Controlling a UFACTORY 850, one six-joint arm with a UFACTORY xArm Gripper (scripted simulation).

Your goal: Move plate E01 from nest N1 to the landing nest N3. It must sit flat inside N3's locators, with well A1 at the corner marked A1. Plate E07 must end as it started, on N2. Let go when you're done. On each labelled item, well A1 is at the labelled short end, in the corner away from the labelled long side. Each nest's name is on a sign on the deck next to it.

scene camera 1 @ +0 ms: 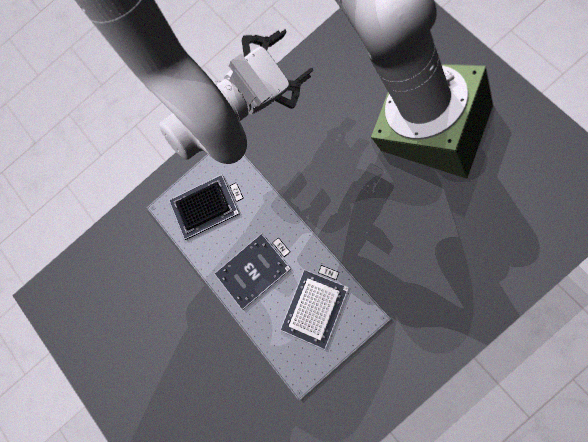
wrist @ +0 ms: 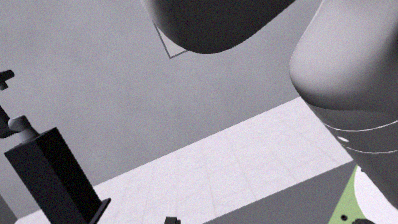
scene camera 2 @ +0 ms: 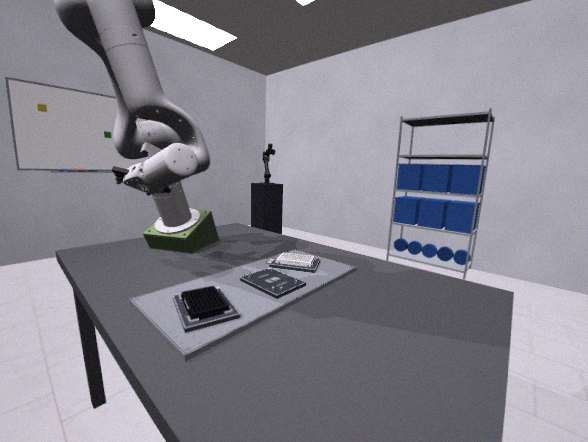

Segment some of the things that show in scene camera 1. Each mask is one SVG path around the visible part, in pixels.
My gripper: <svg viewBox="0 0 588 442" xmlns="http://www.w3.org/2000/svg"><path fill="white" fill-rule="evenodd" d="M232 70L230 70L225 75L224 79L229 81L233 73ZM285 29L281 32L278 30L269 37L244 35L241 39L244 58L272 94L260 106L253 100L247 106L249 114L262 110L274 101L293 109L300 95L301 84L311 77L312 68L300 75L295 81L288 80L268 53L268 47L271 47L287 33ZM287 90L292 91L291 100L282 96ZM249 44L253 43L256 45L260 45L260 47L251 52Z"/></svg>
A white well plate E01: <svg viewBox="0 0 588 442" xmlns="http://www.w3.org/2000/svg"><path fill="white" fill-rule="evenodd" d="M307 279L289 327L321 340L340 291Z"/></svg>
A black plate E07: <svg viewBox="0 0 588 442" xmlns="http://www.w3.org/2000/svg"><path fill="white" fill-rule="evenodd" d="M218 182L175 202L187 231L230 211Z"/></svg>
